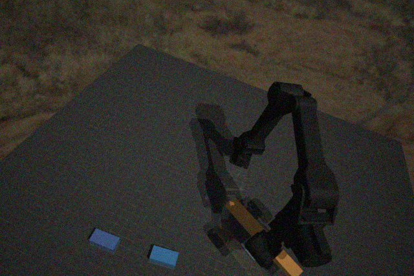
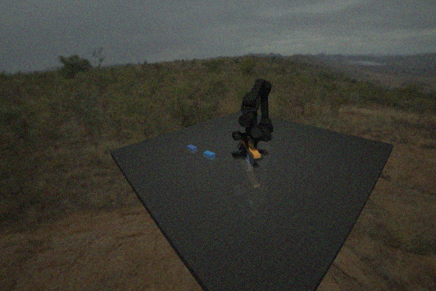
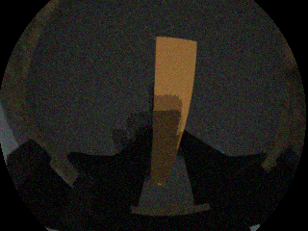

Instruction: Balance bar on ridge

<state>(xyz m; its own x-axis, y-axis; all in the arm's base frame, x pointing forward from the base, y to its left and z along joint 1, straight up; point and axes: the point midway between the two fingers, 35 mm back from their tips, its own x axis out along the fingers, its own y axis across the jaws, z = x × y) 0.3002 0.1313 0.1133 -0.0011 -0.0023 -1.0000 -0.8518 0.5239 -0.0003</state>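
Now: gripper tip 1 cm past the orange bar and 2 cm to the left of it.
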